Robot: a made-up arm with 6 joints.
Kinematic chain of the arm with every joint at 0, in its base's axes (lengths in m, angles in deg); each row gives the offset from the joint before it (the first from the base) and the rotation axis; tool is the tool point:
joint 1: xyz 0 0 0.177 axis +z
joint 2: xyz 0 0.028 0 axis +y
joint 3: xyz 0 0 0.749 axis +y
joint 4: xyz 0 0 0.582 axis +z
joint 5: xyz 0 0 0 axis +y
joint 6: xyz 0 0 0.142 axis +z
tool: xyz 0 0 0
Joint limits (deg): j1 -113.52..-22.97 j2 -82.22..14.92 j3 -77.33..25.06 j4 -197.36..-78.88 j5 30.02..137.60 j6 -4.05..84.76
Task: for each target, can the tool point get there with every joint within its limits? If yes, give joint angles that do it. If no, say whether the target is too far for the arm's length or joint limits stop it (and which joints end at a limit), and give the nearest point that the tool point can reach.
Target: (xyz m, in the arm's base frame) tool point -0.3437 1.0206 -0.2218
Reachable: yes | joints -71.68 -74.76 -67.11 -159.41 42.13 14.44
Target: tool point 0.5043 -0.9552 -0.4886
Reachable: no: joint limits stop it (at a limit: joint 1, joint 2, joint 3, joint 4) | nearest point 0.3874 0.7160 -0.2869 | short by 1.687 m
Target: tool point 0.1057 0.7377 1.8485
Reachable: no: too far | nearest point 0.0842 0.5877 1.5087 | short by 0.372 m
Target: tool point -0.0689 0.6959 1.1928
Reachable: yes | joints -90.76 -17.18 -31.22 -130.31 101.56 59.49
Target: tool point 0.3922 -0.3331 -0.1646
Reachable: no: joint limits stop it (at a limit: joint 1, joint 2, joint 3, joint 4) | nearest point 0.3842 0.7154 -0.2565 | short by 1.053 m
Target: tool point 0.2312 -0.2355 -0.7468
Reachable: no: joint limits stop it (at a limit: joint 1, joint 2, joint 3) | nearest point 0.3827 0.7271 -0.3235 | short by 1.062 m
